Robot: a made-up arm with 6 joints. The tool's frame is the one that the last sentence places. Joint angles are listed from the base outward.
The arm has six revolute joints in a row. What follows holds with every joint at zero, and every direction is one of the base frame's. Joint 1 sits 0.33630 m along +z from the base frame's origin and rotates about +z. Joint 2 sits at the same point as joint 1 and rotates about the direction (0, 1, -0.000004). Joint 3 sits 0.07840 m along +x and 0.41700 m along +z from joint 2 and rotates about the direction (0, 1, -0.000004). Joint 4 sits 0.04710 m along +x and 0.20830 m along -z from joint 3 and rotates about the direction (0, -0.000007, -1). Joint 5 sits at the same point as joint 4 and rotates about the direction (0, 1, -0.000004). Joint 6 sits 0.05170 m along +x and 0.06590 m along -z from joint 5 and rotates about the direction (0, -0.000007, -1). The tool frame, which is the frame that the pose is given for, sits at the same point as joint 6; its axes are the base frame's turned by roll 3.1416, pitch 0.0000 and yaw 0.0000 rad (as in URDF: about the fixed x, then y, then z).
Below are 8 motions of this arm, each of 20 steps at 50 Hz.
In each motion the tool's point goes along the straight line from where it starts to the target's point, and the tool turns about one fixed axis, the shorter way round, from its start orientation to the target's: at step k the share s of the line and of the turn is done. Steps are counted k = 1, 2, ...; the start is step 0. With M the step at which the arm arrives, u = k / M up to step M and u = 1 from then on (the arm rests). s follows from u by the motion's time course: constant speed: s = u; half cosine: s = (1 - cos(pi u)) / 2; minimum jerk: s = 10 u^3 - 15 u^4 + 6 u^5.
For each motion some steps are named. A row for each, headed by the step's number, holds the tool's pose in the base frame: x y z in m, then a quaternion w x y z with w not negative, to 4 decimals.
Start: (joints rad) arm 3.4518 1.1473 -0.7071 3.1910 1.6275 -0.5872
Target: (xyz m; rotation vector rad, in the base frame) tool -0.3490 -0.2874 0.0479 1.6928 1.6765 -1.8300
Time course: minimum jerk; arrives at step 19
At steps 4, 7, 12, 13, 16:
4: -0.3868 -0.1323 0.1480 0.0873 -0.7419 -0.3634 0.5567
7: -0.3788 -0.1652 0.1268 0.0544 -0.7093 -0.4081 0.5723
12: -0.3597 -0.2435 0.0763 0.0245 0.6194 0.5067 -0.5991
13: -0.3565 -0.2567 0.0677 0.0379 0.6026 0.5223 -0.6022
16: -0.3502 -0.2823 0.0512 0.0636 0.5690 0.5512 -0.6070

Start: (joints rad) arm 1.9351 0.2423 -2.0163 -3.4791 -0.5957 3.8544
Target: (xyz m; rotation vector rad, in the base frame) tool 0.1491 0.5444 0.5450 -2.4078 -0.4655 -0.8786
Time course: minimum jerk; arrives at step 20
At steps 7, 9, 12, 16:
7: -0.0580 0.4289 0.6956 0.4486 -0.7121 -0.4484 -0.3011
9: -0.0115 0.4548 0.6618 0.4121 -0.7623 -0.3907 -0.3105
12: 0.0631 0.4964 0.6075 0.3475 -0.8312 -0.2923 -0.3208
16: 0.1334 0.5356 0.5564 0.2807 -0.8819 -0.1946 -0.3250

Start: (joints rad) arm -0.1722 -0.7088 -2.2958 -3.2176 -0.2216 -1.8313
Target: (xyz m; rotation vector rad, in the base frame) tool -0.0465 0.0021 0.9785 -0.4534 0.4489 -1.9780
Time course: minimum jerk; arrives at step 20
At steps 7, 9, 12, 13, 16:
7: -0.1312 0.0176 0.9646 0.5003 -0.1440 0.1368 -0.8427
9: -0.1122 0.0141 0.9677 0.5020 -0.1540 0.1480 -0.8381
12: -0.0817 0.0085 0.9727 0.5045 -0.1699 0.1658 -0.8301
13: -0.0726 0.0069 0.9742 0.5052 -0.1746 0.1711 -0.8277
16: -0.0529 0.0033 0.9774 0.5065 -0.1847 0.1825 -0.8222

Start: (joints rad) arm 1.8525 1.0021 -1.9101 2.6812 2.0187 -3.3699
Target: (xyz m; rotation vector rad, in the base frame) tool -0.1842 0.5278 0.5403 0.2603 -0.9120 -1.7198
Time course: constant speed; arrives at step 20
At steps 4, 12, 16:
4: -0.2085 0.5940 0.4684 0.7458 0.1146 -0.2303 -0.6145
12: -0.1963 0.5609 0.5043 0.6566 0.1135 -0.3111 -0.6776
16: -0.1903 0.5443 0.5223 0.6074 0.1121 -0.3494 -0.7045

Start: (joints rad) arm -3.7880 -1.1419 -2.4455 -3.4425 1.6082 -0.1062
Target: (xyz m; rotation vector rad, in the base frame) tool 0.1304 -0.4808 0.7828 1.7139 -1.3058 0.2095
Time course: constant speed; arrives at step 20
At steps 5, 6, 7, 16, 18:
5: 0.3579 -0.3846 0.7695 0.3532 0.7850 -0.3700 0.3494
6: 0.3428 -0.3910 0.7704 0.3624 0.7821 -0.3824 0.3327
7: 0.3276 -0.3974 0.7713 0.3714 0.7788 -0.3947 0.3159
16: 0.1911 -0.4551 0.7793 0.4432 0.7306 -0.4947 0.1581
18: 0.1607 -0.4680 0.7810 0.4567 0.7156 -0.5142 0.1219

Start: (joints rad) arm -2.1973 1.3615 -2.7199 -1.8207 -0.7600 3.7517
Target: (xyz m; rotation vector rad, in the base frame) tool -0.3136 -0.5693 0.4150 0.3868 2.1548 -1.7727
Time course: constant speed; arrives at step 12
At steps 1, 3, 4, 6, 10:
1: -0.3133 -0.5698 0.3332 0.2053 0.1678 0.7911 -0.5512
3: -0.3134 -0.5697 0.3481 0.1975 0.1620 0.7851 -0.5643
4: -0.3134 -0.5696 0.3555 0.1936 0.1591 0.7819 -0.5708
6: -0.3134 -0.5696 0.3704 0.1857 0.1533 0.7755 -0.5836
10: -0.3135 -0.5694 0.4001 0.1697 0.1415 0.7620 -0.6087

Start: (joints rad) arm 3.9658 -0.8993 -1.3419 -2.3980 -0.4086 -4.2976
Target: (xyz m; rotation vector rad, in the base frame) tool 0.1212 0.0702 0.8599 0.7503 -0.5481 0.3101
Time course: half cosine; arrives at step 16
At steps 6, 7, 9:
6: 0.0997 0.0382 0.8225 0.8196 0.4070 -0.3487 0.2025
7: 0.1026 0.0426 0.8276 0.8289 0.4010 -0.3374 0.1954
9: 0.1087 0.0516 0.8381 0.8476 0.3882 -0.3136 0.1805

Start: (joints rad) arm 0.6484 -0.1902 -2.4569 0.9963 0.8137 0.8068
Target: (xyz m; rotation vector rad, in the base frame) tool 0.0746 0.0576 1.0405 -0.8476 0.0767 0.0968
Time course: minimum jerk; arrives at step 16
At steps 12, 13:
12: 0.0745 0.0588 1.0400 0.9039 -0.4262 0.0299 0.0205
13: 0.0746 0.0582 1.0403 0.9071 -0.4182 0.0338 0.0345

